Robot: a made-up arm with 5 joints.
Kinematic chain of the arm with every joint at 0, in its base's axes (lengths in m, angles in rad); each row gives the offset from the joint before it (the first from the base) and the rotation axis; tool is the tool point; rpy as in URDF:
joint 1: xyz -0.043 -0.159 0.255 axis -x
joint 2: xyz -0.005 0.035 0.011 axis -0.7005 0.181 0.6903
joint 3: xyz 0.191 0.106 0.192 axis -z
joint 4: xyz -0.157 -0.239 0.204 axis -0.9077 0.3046 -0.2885
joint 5: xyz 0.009 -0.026 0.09 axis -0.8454 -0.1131 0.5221
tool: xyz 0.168 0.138 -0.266 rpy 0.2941 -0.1 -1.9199
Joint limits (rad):
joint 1: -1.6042..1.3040
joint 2: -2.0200..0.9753
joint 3: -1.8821..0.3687
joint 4: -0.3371..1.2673
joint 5: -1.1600..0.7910
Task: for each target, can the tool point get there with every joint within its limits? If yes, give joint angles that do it. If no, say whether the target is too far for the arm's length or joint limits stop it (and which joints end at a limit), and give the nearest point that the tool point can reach.
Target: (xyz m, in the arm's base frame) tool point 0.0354 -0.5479 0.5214
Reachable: yes | joints -0.2803 -1.1994 -1.3632 -0.1681 -0.9510
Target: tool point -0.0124 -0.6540 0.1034
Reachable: yes | joints -0.0336 -1.3731 -0.8946 1.0926 0.2309
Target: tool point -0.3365 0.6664 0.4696
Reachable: no: joint limits stop it (at a limit: joint 2, joint 3, joint 4, joint 5) | nearest point -0.0431 0.4029 0.4011 | short by 0.400 m
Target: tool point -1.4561 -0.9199 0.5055
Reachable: no: too far | nearest point -0.4218 -0.5620 0.3248 | short by 1.109 m
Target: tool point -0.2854 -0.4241 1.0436
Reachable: no: joint limits stop it (at a limit: joint 1, joint 2, joint 3, joint 4, joint 5) | nearest point -0.0637 -0.4999 0.9168 | short by 0.266 m
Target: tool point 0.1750 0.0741 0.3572
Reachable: yes | joints 0.2508 0.6904 -0.0941 0.2245 -0.2252
